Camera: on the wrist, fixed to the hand. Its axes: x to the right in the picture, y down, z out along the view.
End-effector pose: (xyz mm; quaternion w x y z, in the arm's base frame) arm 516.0 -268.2 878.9 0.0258 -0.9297 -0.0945 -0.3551
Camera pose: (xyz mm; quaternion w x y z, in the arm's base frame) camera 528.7 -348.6 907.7 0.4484 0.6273 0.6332 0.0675
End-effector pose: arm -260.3 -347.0 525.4 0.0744 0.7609 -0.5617 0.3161
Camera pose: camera -340.4 -378.6 532.2 0.3074 0.9397 0.0730 -0.1311
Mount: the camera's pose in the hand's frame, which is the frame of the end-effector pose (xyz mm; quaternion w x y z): 15.8 81.9 -22.4 0.6554 -0.2146 -0.2187 -0.6903
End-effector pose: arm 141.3 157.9 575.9 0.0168 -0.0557 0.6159 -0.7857
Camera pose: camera 119.7 158.3 492.3 0.4086 0.6371 -0.5302 0.3822
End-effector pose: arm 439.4 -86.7 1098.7 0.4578 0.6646 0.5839 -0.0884
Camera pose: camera 505.0 -51.5 1142.4 0.5093 -0.0851 0.7603 -0.3940
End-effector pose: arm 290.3 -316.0 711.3 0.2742 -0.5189 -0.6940 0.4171
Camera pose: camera 343.9 -285.1 651.0 0.2045 0.1714 -0.9625 0.0486
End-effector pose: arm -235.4 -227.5 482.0 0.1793 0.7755 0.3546 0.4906
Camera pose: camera -220.4 -273.6 553.5 0.7002 0.3323 0.6233 0.1043
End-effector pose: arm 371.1 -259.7 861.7 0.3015 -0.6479 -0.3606 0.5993
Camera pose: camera 402.4 -291.4 787.7 0.3934 -0.1094 -0.8782 0.2490
